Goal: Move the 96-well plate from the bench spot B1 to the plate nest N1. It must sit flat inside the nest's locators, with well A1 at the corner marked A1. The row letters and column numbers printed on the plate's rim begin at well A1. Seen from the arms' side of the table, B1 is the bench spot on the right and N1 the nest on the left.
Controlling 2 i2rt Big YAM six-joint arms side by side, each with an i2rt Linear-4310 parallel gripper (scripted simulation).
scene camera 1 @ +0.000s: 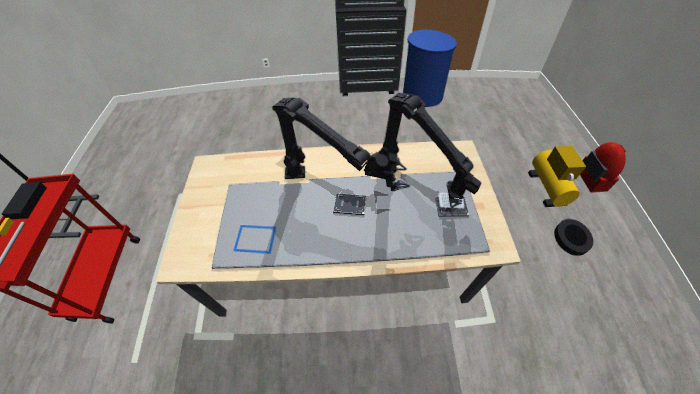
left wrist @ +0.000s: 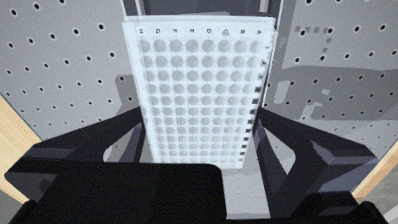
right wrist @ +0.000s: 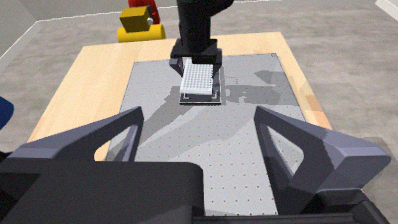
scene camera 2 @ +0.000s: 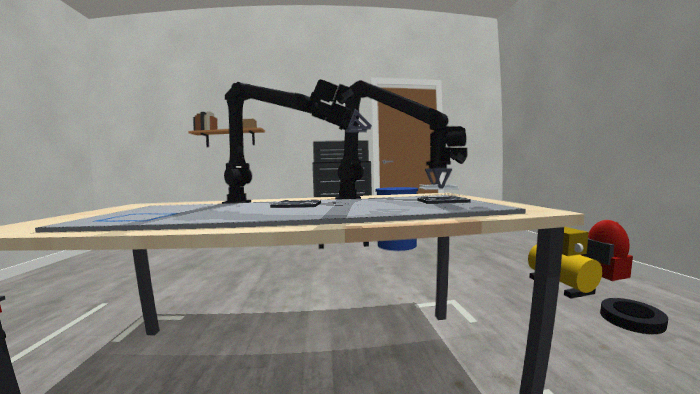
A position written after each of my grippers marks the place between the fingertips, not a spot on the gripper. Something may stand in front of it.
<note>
In view: my left gripper (left wrist: 199,112), my right gripper (right wrist: 198,112) and a white 96-well plate (left wrist: 199,128).
The white 96-well plate also shows in the right wrist view (right wrist: 197,79). My left gripper is seen too in the right wrist view (right wrist: 197,77).
</note>
